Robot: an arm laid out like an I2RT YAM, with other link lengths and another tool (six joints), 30 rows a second.
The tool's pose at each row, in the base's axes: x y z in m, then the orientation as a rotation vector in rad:
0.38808, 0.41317, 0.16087, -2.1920, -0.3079, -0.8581
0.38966, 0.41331, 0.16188, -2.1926, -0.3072, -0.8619
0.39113, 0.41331, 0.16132, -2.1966, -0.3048, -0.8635
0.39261, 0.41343, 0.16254, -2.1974, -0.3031, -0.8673
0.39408, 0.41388, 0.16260, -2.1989, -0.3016, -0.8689
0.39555, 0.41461, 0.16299, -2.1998, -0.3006, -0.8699
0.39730, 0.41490, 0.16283, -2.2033, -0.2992, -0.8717
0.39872, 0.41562, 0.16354, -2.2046, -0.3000, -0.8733
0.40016, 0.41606, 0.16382, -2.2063, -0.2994, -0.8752
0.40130, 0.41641, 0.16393, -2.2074, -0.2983, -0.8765
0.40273, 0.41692, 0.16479, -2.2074, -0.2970, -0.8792
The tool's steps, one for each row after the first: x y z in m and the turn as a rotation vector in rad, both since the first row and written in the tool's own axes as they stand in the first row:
0.00184, 0.00006, 0.00037, -0.0019, 0.0024, -0.0011
0.00257, 0.00104, 0.00135, -0.0065, 0.0028, -0.0006
0.00448, 0.00095, 0.00155, -0.0087, 0.0054, -0.0009
0.00560, 0.00128, 0.00256, -0.0109, 0.0064, -0.0007
0.00692, 0.00123, 0.00360, -0.0122, 0.0070, -0.0005
0.00811, 0.00192, 0.00474, -0.0162, 0.0073, -0.0008
0.00960, 0.00167, 0.00559, -0.0177, 0.0077, -0.0021
0.01085, 0.00187, 0.00647, -0.0200, 0.0085, -0.0027
0.01175, 0.00209, 0.00722, -0.0216, 0.0092, -0.0026
0.01337, 0.00191, 0.00785, -0.0227, 0.0113, -0.0027

